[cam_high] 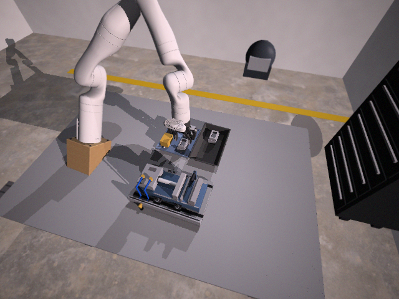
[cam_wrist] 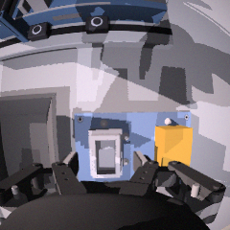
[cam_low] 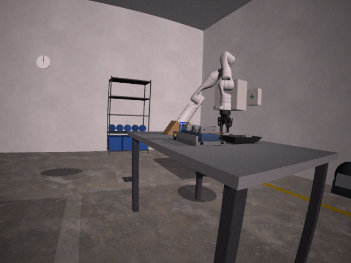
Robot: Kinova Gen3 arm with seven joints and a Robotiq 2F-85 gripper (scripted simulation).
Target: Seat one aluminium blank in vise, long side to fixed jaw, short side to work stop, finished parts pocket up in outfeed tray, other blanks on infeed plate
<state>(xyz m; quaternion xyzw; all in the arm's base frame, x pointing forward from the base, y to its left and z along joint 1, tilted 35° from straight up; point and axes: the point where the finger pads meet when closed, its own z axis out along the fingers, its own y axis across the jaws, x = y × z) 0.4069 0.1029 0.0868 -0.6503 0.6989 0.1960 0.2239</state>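
My gripper is now 90 mm past the brass blank and 40 mm above it. Round my hand: vise rail 330 mm to the right, 30 mm below, 30 mm ahead; then hose block 230 mm to the right, 60 mm behind, 10 mm above; then vise 240 mm to the right, 40 mm ahead, 30 mm below.
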